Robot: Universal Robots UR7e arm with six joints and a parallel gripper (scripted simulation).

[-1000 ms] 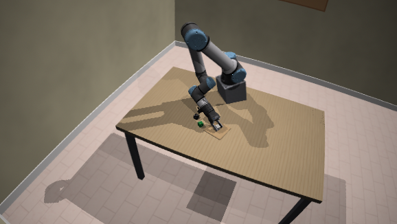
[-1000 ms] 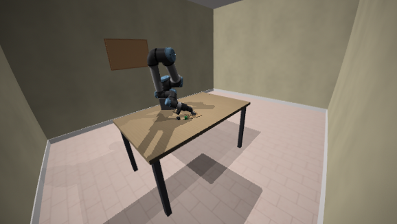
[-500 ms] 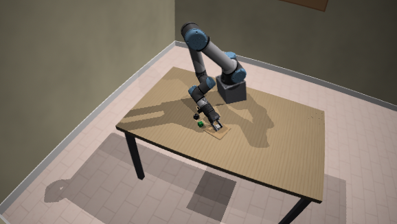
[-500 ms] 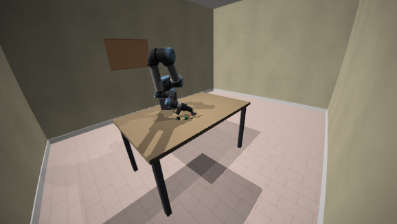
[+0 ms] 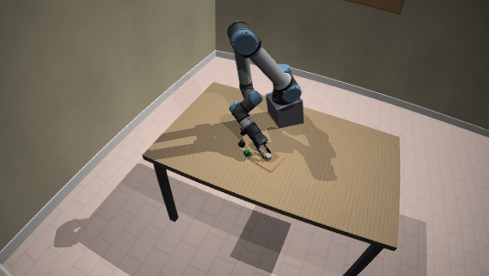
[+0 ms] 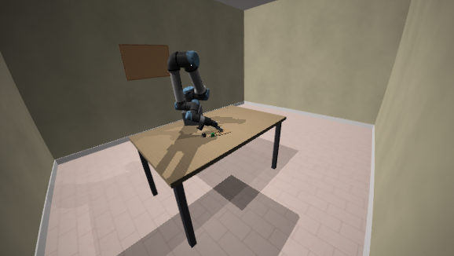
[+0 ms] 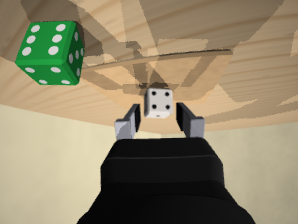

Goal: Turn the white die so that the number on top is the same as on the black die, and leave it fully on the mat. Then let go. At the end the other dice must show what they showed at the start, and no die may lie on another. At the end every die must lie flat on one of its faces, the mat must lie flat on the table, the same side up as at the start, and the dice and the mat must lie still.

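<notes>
Right now my hand is 10 mm short of the white die, 20 mm to the right of it and 20 mm above it. Round my hand: tan mat: 10 mm ahead, 20 mm to the left, 40 mm below; then green die: 10 mm ahead, 110 mm to the right, 20 mm below; then black die: 60 mm behind, 150 mm to the right, 20 mm below.
</notes>
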